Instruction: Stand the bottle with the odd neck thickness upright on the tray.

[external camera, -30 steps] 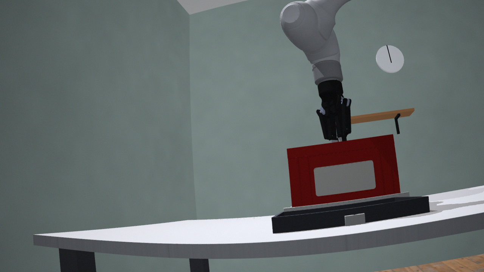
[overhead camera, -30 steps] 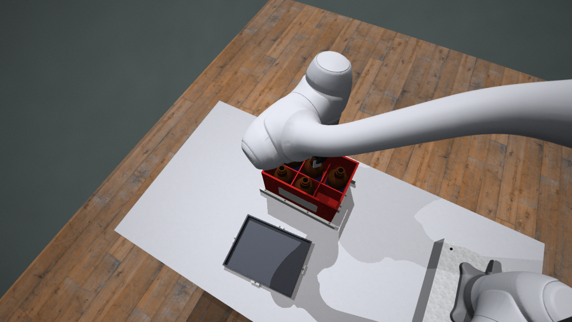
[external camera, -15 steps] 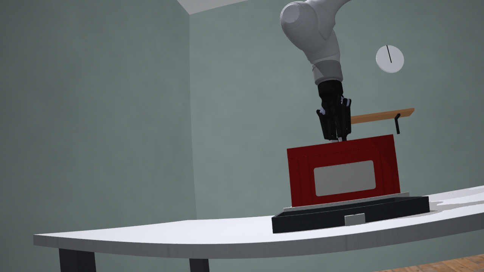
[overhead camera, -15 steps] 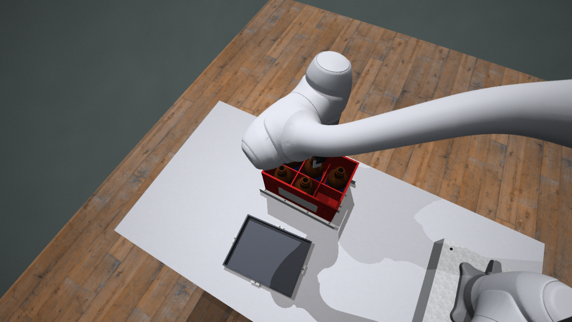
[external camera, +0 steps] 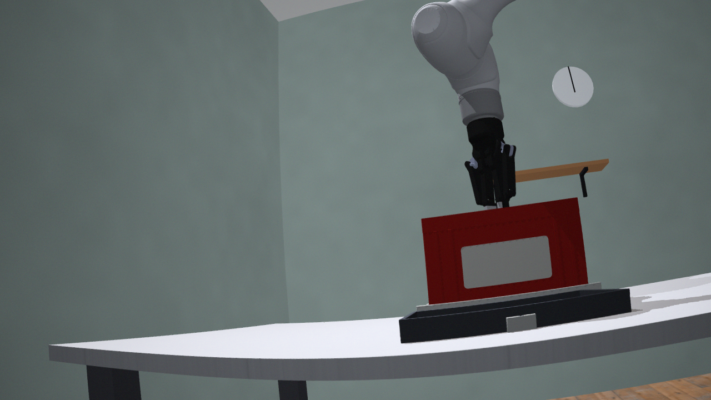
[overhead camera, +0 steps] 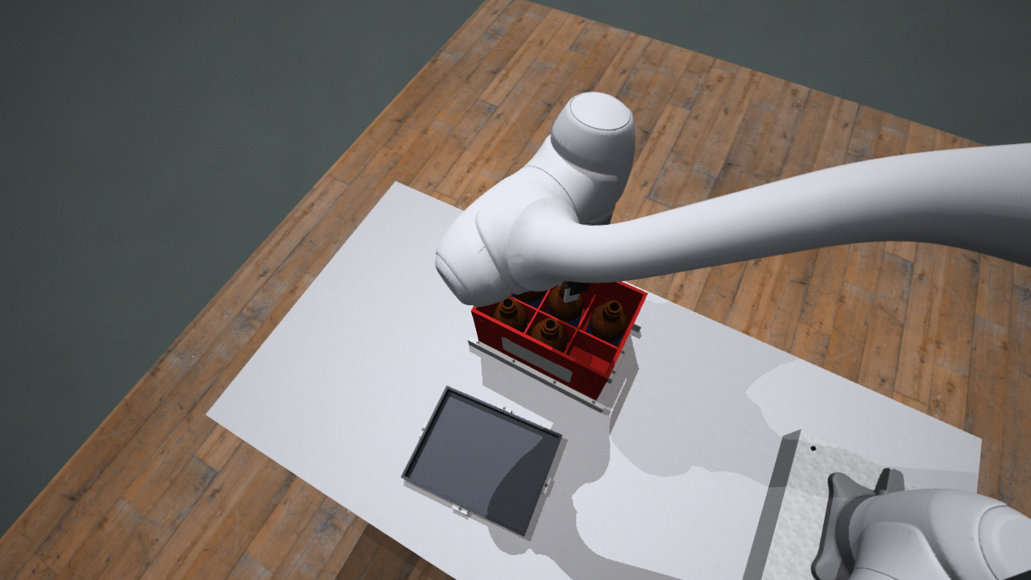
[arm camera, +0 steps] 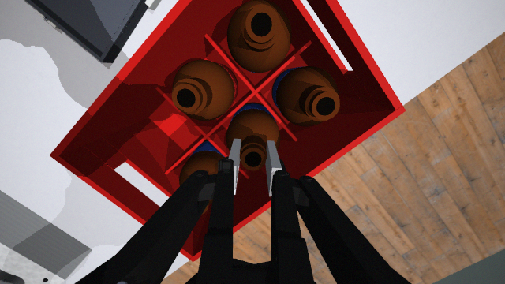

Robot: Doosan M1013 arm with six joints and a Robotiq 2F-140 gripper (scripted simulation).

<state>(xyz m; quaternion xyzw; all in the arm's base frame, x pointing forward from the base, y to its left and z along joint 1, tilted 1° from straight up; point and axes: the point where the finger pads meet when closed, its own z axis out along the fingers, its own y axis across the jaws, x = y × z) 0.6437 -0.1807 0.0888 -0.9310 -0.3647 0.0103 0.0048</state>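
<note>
My hand is 4 cm to the right of the crate and 9 cm above it. From my hand the other things lie so: dark tray (2 cm ahead, 33 cm to the left, 16 cm below).
</note>
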